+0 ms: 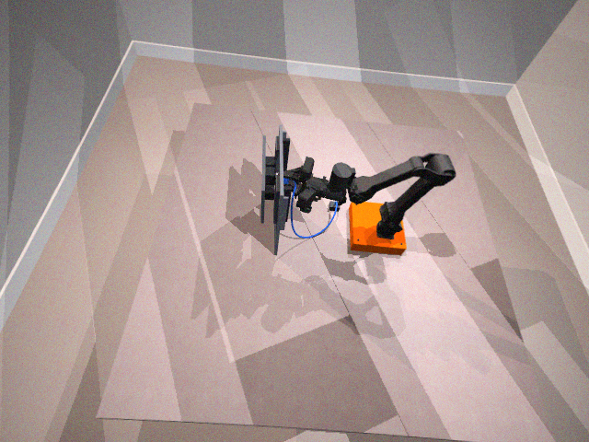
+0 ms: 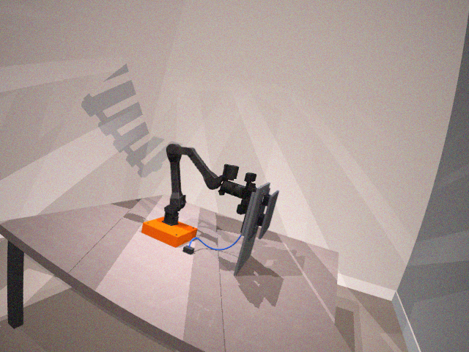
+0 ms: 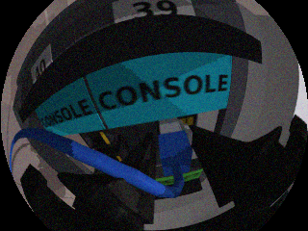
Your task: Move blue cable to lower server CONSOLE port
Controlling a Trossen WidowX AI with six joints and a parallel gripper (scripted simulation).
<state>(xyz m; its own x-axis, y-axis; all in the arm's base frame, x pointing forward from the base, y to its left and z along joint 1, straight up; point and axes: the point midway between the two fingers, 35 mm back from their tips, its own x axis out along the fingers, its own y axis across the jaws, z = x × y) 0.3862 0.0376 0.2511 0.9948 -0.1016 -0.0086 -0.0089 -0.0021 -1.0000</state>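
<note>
My gripper tip is now 1 cm below the blue plug. Also, from my gripper tip: black block 22 cm behind, 14 cm to the right, 29 cm below.
</note>
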